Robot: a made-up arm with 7 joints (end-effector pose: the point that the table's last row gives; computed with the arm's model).
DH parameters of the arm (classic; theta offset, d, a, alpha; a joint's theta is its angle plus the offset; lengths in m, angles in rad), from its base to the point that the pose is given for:
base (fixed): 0 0 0 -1.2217
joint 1: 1.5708 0 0 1.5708
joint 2: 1.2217 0 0 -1.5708
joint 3: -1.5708 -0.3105 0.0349 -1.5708
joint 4: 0 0 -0.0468 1.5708
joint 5: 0 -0.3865 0 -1.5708
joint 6: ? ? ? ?
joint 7: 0 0 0 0
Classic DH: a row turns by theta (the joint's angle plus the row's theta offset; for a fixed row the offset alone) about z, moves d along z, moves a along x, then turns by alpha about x.
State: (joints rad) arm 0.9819 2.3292 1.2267 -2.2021 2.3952 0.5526 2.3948
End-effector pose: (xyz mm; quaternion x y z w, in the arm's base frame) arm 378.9 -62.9 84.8 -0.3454 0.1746 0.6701 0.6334
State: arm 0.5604 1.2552 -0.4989 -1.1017 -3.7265 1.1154 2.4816
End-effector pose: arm 22.1 480.9 -417.7 -0.0266 -0.3486 -0.8847 0.3084
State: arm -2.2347 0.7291 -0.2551 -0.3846 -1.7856 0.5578 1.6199
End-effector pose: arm 430.6 36.5 550.4 0.3810 -0.9067 0.1416 0.1128
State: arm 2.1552 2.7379 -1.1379 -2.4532 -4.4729 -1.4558 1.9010
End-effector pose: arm -211.7 230.5 63.5 0.2408 0.0016 0.8400 0.4863
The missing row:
joint 6: 0 0 0 1.5708
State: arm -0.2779 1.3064 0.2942 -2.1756 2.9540 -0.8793 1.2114
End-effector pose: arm 344.9 119.6 165.5 0.8657 0.1598 -0.4683 0.0752
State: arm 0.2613 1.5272 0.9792 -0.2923 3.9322 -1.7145 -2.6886
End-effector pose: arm 6.1 699.9 46.1 0.0312 0.0057 0.8169 0.5759
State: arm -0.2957 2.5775 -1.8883 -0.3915 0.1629 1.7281 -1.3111
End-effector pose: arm -133.2 487.3 484.0 0.0412 0.9238 0.3775 0.0487
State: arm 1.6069 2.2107 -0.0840 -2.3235 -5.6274 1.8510 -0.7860
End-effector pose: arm -17.5 199.1 -297.2 -0.0109 0.7294 -0.6360 0.2516
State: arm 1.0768 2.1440 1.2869 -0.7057 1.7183 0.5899 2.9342
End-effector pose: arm 363.4 492.0 302.7 0.5813 0.2738 -0.7551 0.1299
